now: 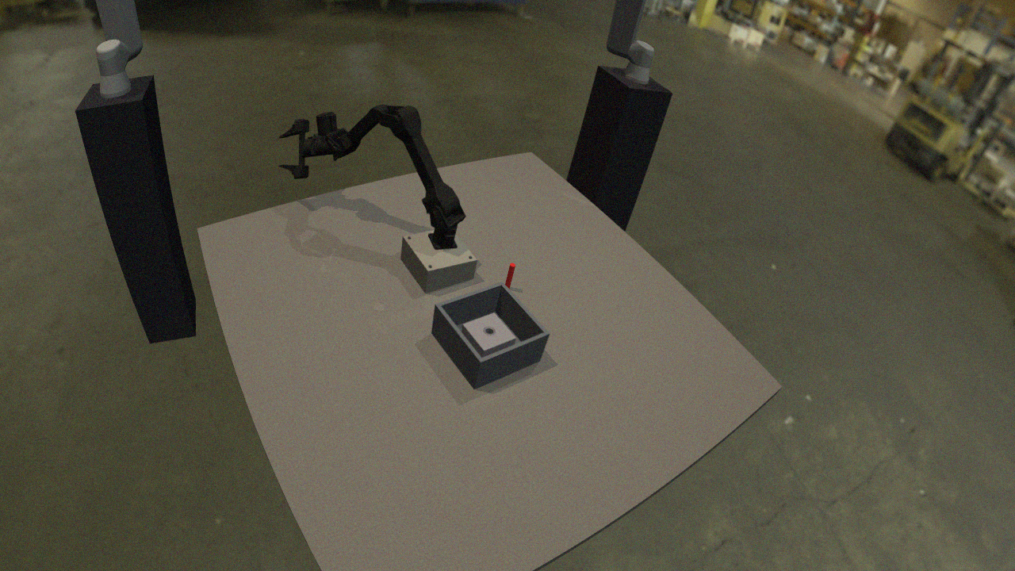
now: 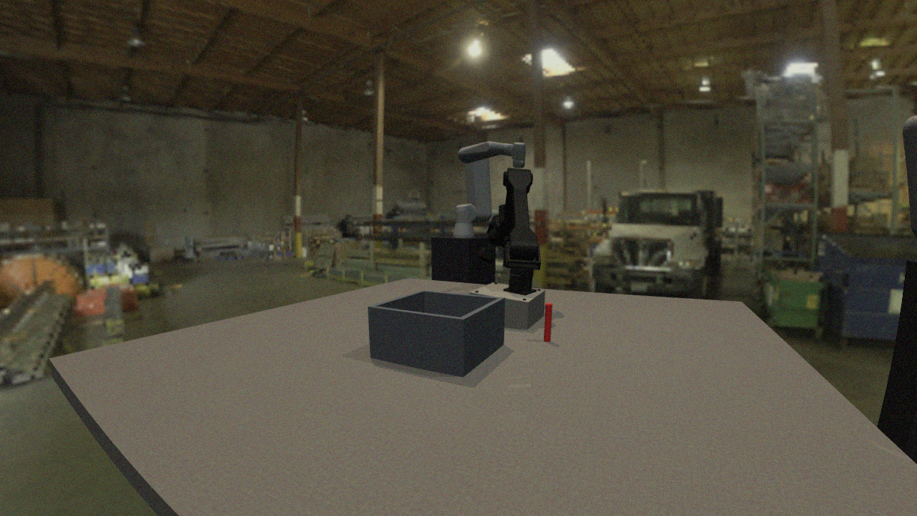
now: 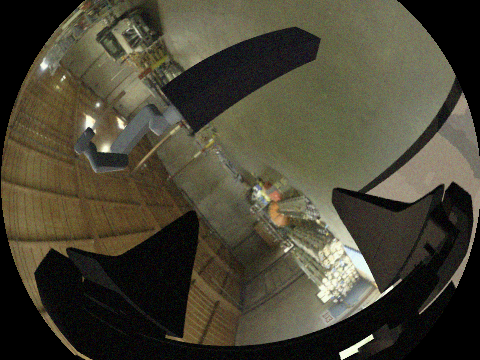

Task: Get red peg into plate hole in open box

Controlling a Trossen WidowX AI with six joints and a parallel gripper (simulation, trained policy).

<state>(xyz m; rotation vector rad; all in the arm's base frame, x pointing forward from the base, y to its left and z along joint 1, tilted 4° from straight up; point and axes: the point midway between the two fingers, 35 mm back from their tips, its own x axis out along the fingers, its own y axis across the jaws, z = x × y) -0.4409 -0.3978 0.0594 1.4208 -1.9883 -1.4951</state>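
Right now the red peg is 59 cm ahead of my gripper tip, 57 cm to the left of it and 11 cm below it. The rest, counted from my gripper tip: pale plate 78 cm ahead, 43 cm to the left, 11 cm below; dark box 78 cm ahead, 43 cm to the left, 13 cm below.
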